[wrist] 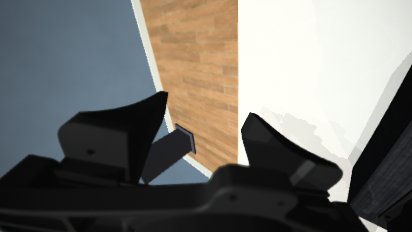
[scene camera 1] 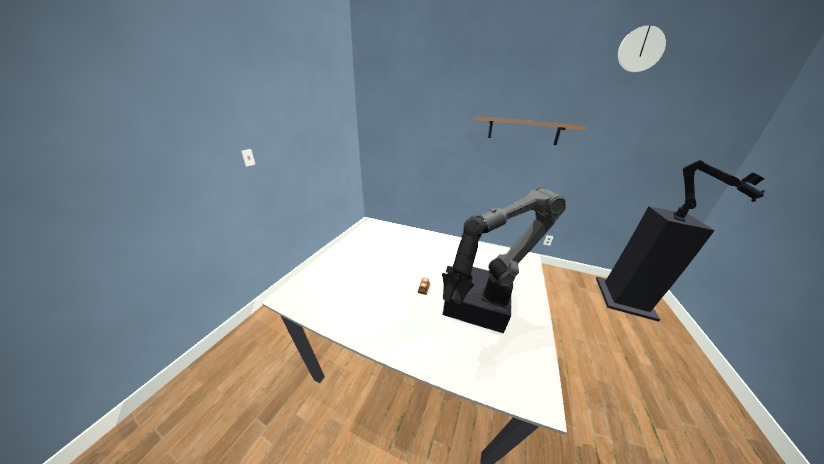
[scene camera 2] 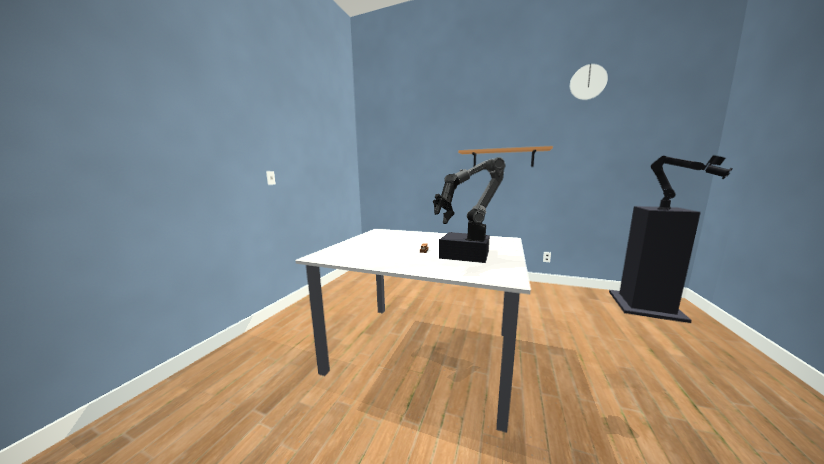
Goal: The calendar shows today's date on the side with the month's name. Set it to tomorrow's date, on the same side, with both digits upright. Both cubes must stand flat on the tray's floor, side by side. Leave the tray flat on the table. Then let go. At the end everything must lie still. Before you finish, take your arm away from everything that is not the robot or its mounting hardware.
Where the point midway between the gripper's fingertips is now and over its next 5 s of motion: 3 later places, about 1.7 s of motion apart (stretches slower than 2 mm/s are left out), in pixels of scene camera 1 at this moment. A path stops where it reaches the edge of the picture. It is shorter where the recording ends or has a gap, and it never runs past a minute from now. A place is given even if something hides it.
My gripper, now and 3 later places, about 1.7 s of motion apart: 451,302; 426,263; 425,273; 425,280
